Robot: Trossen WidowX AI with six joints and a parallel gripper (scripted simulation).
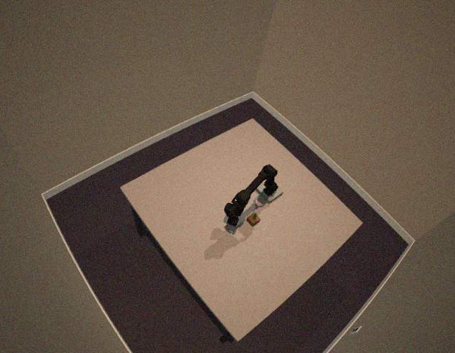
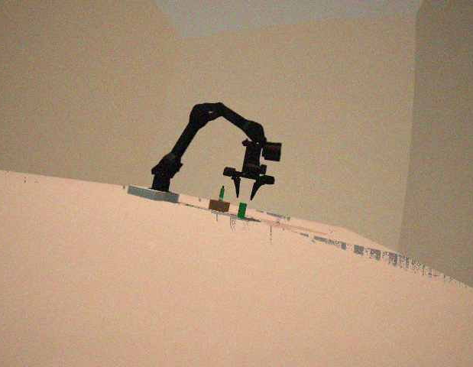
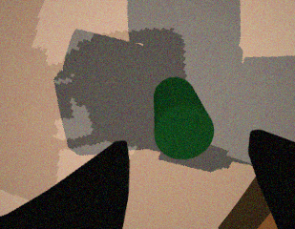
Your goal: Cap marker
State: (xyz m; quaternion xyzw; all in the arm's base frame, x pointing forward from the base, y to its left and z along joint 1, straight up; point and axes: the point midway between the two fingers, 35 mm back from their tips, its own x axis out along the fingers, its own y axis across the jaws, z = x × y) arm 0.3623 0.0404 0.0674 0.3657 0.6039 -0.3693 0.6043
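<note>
The green cap is 40 mm below my gripper tip. From my gripper tip the other things lie so: brown holder block: 120 mm behind, 60 mm to the left, 50 mm below.
</note>
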